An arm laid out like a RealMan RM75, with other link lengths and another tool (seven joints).
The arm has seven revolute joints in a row. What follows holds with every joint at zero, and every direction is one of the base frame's. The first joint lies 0.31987 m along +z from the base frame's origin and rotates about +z. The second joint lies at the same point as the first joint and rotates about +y. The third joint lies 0.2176 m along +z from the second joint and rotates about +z. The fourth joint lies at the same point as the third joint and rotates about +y. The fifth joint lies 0.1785 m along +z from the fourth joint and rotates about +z. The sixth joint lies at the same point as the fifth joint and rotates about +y. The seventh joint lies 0.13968 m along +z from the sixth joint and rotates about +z. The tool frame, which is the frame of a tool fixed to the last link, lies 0.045 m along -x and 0.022 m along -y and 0.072 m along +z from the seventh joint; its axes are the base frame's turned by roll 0, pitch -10.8 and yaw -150 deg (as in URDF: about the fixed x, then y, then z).
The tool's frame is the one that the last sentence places.
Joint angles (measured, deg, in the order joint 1, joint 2, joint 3, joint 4, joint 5, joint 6, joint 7), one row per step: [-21.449 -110.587 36.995 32.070 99.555 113.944 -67.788]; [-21.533 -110.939 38.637 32.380 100.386 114.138 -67.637]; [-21.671 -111.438 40.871 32.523 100.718 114.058 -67.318]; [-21.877 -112.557 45.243 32.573 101.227 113.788 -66.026]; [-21.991 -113.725 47.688 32.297 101.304 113.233 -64.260]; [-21.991 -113.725 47.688 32.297 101.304 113.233 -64.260]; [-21.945 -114.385 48.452 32.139 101.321 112.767 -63.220]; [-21.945 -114.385 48.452 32.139 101.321 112.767 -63.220]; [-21.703 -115.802 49.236 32.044 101.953 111.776 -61.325]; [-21.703 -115.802 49.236 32.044 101.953 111.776 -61.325]
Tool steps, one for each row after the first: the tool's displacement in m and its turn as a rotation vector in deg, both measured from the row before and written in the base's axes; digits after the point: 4 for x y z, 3 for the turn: [0.0008 -0.0056 -0.0073 -2.029 0.921 -1.005]; [0.0020 -0.0055 -0.0086 -2.038 0.727 -1.174]; [0.0042 -0.0111 -0.0170 -3.508 1.208 -2.611]; [0.0044 -0.0056 -0.0119 -1.228 0.178 -1.857]; [0.0000 0.0000 0.0000 0.000 0.000 0.000]; [0.0018 -0.0015 -0.0053 -0.030 -0.055 -0.653]; [0.0000 0.0000 0.0000 0.000 0.000 0.000]; [0.0022 -0.0029 -0.0101 0.147 0.093 -0.879]; [0.0000 0.0000 0.0000 0.000 0.000 0.000]
